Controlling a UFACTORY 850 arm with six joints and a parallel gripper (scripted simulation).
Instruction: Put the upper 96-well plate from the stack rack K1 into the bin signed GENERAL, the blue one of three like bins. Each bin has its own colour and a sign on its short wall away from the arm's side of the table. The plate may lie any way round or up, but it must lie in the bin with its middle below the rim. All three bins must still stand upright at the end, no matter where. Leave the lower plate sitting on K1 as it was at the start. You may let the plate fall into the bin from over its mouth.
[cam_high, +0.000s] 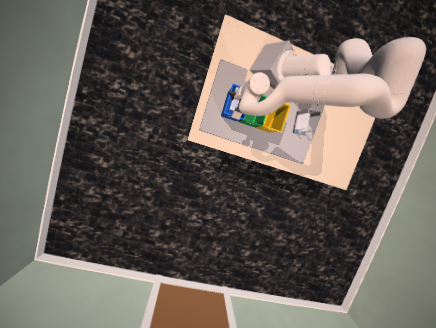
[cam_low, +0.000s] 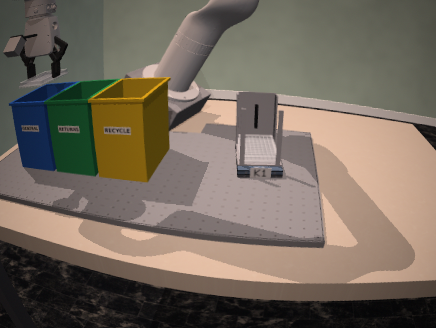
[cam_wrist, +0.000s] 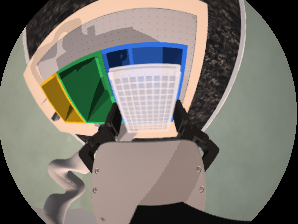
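Now: the blue general bin 14 cm below my hand. The rest, counted from my hand: green returns bin (1 cm ahead, 13 cm to the left, 14 cm below); yellow recycle bin (2 cm ahead, 26 cm to the left, 14 cm below).
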